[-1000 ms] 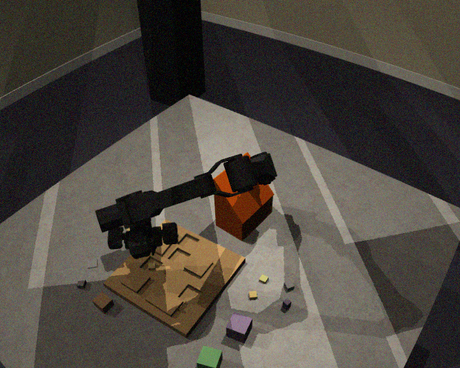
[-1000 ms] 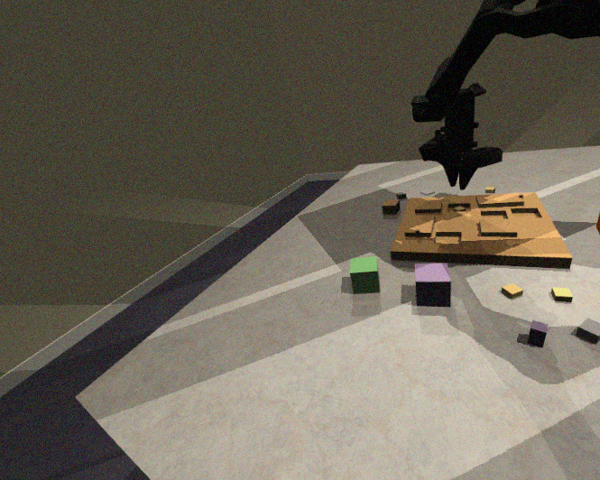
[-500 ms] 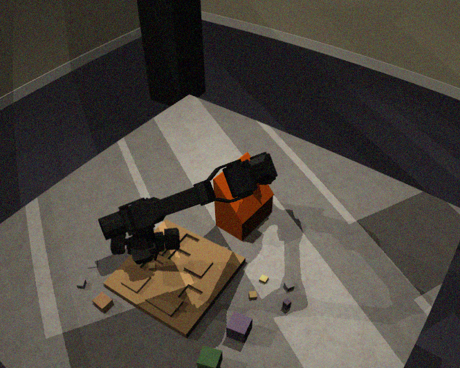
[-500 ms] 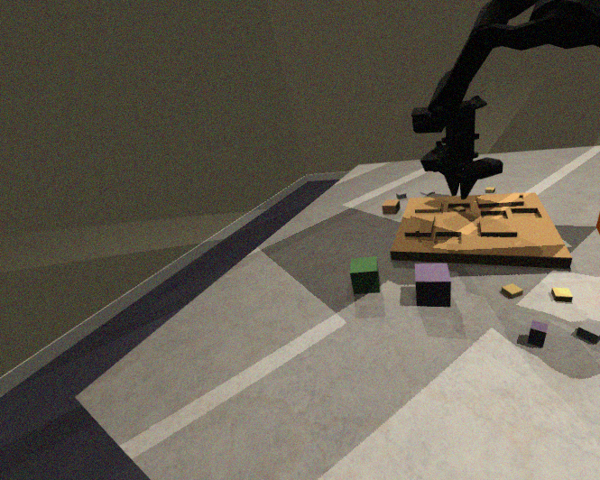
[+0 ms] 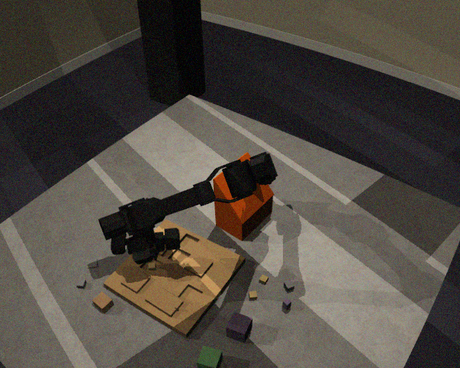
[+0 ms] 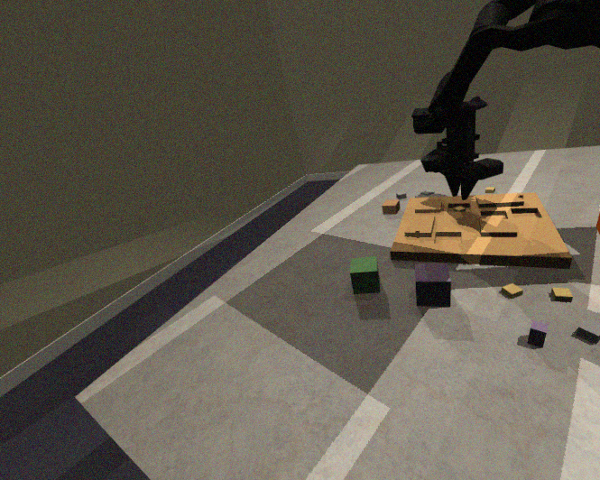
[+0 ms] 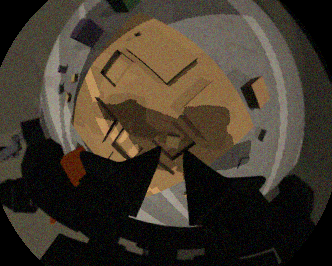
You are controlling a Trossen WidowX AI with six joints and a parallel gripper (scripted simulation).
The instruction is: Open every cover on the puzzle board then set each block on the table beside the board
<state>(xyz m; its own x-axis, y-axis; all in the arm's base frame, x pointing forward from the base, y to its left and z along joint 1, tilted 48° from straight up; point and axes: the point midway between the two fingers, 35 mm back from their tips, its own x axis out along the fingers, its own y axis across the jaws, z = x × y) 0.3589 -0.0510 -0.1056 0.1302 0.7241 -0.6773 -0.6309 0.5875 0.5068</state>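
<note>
The tan puzzle board lies 1 cm behind my gripper tip, 5 cm to the left of it and 3 cm below it. Round my gripper tip: brown cube 17 cm ahead, 4 cm to the right, 3 cm below; then green cube 15 cm ahead, 31 cm to the left, 2 cm below; then purple cube 4 cm ahead, 32 cm to the left, 2 cm below.
</note>
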